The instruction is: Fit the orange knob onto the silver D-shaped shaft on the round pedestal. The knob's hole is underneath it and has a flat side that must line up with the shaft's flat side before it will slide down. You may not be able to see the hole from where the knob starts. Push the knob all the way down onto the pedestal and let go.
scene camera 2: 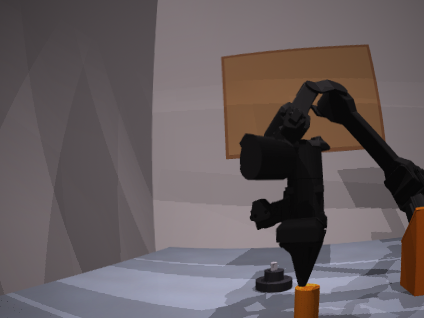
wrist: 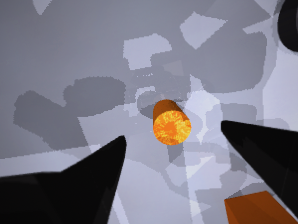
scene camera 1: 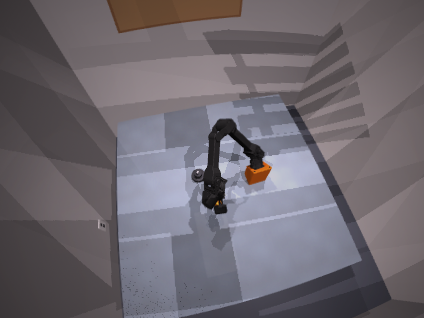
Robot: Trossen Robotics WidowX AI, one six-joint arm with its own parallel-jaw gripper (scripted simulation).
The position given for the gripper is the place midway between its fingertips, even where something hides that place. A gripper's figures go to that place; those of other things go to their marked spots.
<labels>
The gripper point(scene camera 2: 305, 278) is 50 cm from the lens. A round black pedestal point(scene camera 2: 273, 280) is 70 cm from the lens.
</labels>
